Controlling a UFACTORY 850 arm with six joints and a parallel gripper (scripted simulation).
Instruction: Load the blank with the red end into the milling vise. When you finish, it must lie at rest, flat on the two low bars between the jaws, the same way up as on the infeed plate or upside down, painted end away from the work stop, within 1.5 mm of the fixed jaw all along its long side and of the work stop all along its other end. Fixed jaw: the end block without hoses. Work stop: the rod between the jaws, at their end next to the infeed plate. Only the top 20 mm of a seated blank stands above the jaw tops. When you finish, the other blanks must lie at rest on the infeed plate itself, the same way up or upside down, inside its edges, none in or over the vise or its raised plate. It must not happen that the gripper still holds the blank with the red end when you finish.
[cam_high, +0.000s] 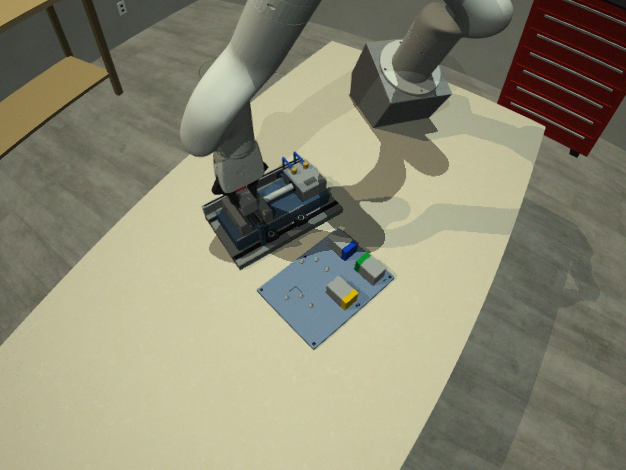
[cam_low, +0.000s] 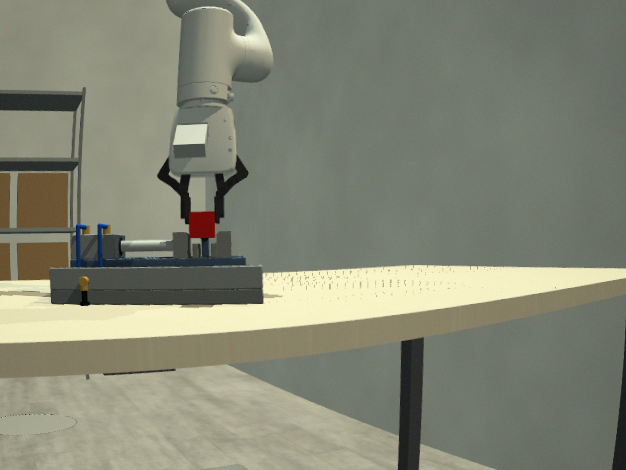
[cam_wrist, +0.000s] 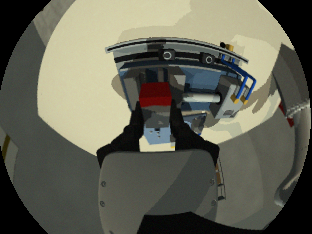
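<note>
Right now the red-ended blank is 2 cm below my hand. Also, from my hand: moving jaw (5 cm below, 3 cm behind, 2 cm to the left); hose-side block (14 cm behind, 8 cm to the left, 5 cm below); fixed jaw (5 cm below, 3 cm ahead, 1 cm to the right).
</note>
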